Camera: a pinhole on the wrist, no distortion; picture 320 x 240 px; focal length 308.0 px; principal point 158.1 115.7 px. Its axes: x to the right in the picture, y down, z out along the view. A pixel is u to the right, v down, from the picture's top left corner.
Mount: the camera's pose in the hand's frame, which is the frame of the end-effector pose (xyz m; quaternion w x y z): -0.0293 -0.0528 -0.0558 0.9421 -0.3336 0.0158 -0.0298
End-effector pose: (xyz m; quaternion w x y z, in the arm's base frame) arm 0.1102 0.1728 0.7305 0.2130 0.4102 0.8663 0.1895
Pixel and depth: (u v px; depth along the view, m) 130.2 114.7 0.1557
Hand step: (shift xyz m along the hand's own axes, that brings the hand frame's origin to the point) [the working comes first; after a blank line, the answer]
In the camera's frame: -0.0141 -0.0005 0.1557

-0.0357 0.0455 0.0656
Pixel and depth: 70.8 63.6 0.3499
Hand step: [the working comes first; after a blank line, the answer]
In the camera's frame: -0.0992 -0.0592 0.3499

-0.1136 0.1275 0.2543
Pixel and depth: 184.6 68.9 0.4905
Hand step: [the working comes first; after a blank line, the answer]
In the camera's frame: 0.0422 -0.0745 0.4905

0.0338 0.1944 0.3718
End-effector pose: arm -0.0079 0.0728 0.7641 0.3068 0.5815 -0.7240 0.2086
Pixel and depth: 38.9 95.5 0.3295
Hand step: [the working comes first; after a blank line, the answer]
In the camera's frame: -0.1275 -0.0216 0.3295

-0.1412 0.1458 0.2151
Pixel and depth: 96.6 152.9 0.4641
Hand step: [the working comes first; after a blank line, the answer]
In the camera's frame: -0.0927 0.0561 0.4641

-0.0962 0.2881 0.2704
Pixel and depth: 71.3 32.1 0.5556
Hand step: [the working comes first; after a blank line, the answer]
In the camera's frame: -0.1566 -0.1508 0.5556

-0.1648 0.1894 0.4723
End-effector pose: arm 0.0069 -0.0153 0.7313 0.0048 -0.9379 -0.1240 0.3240
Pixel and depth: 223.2 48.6 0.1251
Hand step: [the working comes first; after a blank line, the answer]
In the camera's frame: 0.0264 -0.0273 0.1251

0.0021 0.0028 0.0583
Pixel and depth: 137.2 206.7 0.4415
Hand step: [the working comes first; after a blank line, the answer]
In the camera's frame: -0.0300 0.1304 0.4415

-0.0313 0.3275 0.2054
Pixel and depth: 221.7 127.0 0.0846
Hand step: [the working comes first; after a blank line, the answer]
In the camera's frame: 0.0175 0.0031 0.0846

-0.0075 0.0015 0.0078
